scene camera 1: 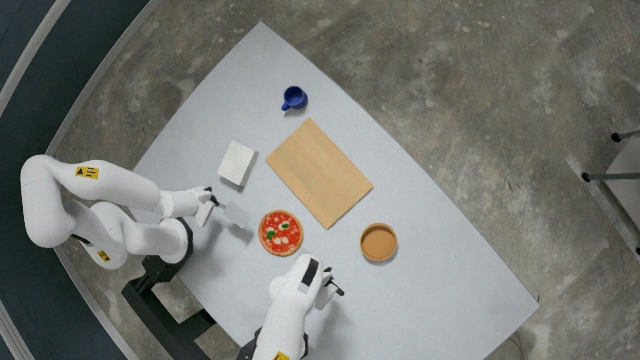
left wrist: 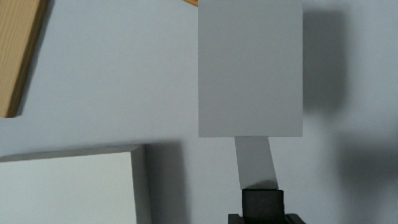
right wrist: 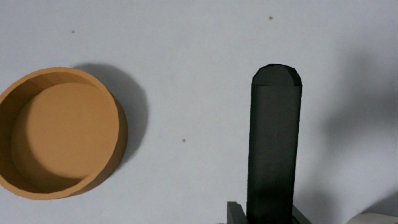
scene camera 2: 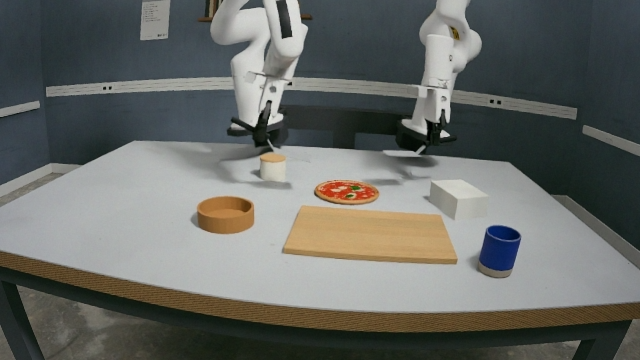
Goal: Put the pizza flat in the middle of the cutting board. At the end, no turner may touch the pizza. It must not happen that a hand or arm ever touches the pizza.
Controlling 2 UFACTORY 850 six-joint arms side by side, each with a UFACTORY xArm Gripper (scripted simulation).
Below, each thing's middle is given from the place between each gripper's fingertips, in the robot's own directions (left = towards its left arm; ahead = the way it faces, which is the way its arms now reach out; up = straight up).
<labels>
Now: the pizza [scene camera 1: 280, 232] 25 cm to the left of my right hand, 17 cm below it and 3 cm behind it. From my right hand the other things lie so: brown bowl [scene camera 2: 234, 214]: 20 cm ahead, 17 cm below, 6 cm to the right; then turner [left wrist: 250, 67]: 49 cm to the left, 8 cm behind, 3 cm below; then cutting board [scene camera 2: 354, 234]: 28 cm to the left, 25 cm ahead, 17 cm below.
Now: the turner 10 mm to the right of my left hand and 20 mm below it. From my left hand the other things lie so: blue mug [scene camera 2: 500, 246]: 490 mm ahead, 20 mm to the left, 130 mm below; pizza: 50 mm ahead, 260 mm to the right, 160 mm below; cutting board: 320 mm ahead, 220 mm to the right, 160 mm below.
</labels>
